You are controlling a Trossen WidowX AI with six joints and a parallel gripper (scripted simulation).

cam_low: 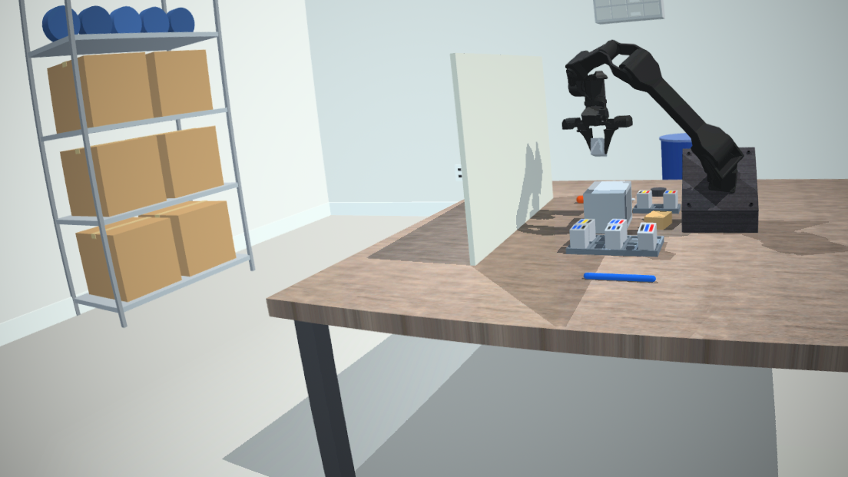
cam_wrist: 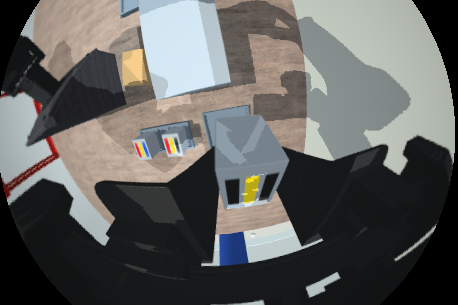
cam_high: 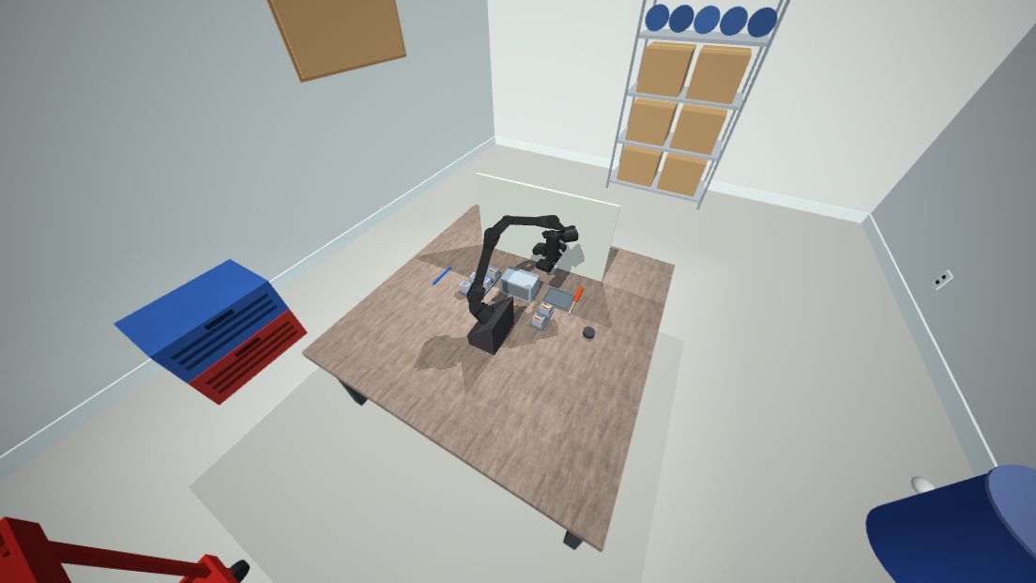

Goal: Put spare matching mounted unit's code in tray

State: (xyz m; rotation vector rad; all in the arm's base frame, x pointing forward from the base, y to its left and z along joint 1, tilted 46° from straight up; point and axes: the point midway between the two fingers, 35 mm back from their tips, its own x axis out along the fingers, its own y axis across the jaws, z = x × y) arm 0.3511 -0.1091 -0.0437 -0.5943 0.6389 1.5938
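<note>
Right now my gripper tip is 16 cm above the flat grey tray and 6 cm to the left of it. Also, from my gripper tip: pale upright panel (18 cm ahead, 16 cm to the left, 6 cm above); tan block (18 cm behind, 15 cm below, 12 cm to the left); grey mounted unit (14 cm to the left, 11 cm below, 6 cm behind).
</note>
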